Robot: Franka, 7 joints.
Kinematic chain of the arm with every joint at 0, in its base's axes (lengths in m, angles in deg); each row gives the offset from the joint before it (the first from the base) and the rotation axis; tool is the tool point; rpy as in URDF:
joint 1: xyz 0 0 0.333 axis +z
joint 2: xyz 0 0 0 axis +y
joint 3: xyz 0 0 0.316 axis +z
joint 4: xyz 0.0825 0 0 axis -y
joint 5: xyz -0.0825 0 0.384 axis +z
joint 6: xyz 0 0 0 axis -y
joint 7: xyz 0.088 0 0 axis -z
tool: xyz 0 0 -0.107 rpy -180 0 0
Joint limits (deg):
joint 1: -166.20..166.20
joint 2: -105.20..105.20
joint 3: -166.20..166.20
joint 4: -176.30..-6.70
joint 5: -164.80..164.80
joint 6: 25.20..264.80
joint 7: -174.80..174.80
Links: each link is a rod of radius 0.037 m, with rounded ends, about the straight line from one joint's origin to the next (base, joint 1, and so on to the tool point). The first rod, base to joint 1, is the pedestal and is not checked.
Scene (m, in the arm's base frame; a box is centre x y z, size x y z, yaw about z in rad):
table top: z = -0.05
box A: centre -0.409 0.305 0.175 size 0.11 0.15 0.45 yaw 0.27
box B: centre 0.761 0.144 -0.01 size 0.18 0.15 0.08 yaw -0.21
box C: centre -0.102 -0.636 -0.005 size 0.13 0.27 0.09 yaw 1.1
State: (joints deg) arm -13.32 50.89 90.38 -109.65 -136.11 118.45 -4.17
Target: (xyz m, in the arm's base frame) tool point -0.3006 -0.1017 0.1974
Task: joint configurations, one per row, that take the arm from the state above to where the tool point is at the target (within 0.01 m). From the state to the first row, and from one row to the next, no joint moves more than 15 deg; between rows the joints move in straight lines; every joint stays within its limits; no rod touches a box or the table.
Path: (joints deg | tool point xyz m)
1: -1.49 43.36 103.26 -115.89 -136.13 123.10 -4.17 | 0.0679 0.5851 0.5471
2: 10.33 35.83 116.14 -122.14 -136.14 127.76 -4.17 | -0.2085 0.4987 0.5750
3: 22.16 28.30 129.01 -128.38 -136.16 132.41 -4.17 | -0.4090 0.3050 0.5525
4: 31.36 20.92 134.95 -140.23 -136.02 135.71 -4.17 | -0.4598 0.1296 0.4283
5: 40.55 13.54 140.88 -152.07 -135.89 139.01 -4.17 | -0.4147 -0.0179 0.3029
6: 49.75 6.16 146.82 -163.92 -135.75 142.31 -4.17 | -0.3006 -0.1017 0.1974

